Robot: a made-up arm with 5 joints.
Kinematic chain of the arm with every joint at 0, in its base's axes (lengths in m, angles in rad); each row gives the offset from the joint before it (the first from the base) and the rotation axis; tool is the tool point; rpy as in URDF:
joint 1: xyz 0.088 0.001 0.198 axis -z
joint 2: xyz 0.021 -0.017 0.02 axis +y
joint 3: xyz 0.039 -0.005 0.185 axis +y
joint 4: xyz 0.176 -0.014 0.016 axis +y
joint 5: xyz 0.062 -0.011 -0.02 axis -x
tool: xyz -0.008 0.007 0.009 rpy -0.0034 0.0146 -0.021
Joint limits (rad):
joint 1: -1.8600..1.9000
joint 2: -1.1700..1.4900
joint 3: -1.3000..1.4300
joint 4: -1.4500..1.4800
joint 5: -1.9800..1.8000
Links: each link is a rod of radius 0.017 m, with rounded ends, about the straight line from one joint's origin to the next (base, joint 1, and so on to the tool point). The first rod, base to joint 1, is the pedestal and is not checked.
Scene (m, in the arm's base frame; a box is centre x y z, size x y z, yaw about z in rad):
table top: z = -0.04
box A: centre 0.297 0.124 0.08 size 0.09 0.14 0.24 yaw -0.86
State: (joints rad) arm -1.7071 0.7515 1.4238 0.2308 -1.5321
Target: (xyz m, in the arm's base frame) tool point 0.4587 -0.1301 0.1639
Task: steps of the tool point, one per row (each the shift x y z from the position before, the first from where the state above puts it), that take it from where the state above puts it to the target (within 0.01 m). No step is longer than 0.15 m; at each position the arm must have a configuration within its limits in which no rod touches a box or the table.
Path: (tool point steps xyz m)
1: -0.0013 0.0407 0.0008
2: 0.0050 0.0393 0.0247
3: 0.0099 0.0258 0.0457
4: 0.0103 0.0034 0.0594
5: 0.0047 -0.0232 0.0626
6: -0.0069 -0.0478 0.0540
7: 0.0419 0.0225 0.0105
8: 0.0566 0.0110 -0.0037
9: 0.0650 -0.0086 -0.0192
10: 0.0636 -0.0326 -0.0350
11: 0.0503 -0.0561 -0.0495
12: 0.0265 -0.0734 -0.0617
13: -0.0046 -0.0797 -0.0705

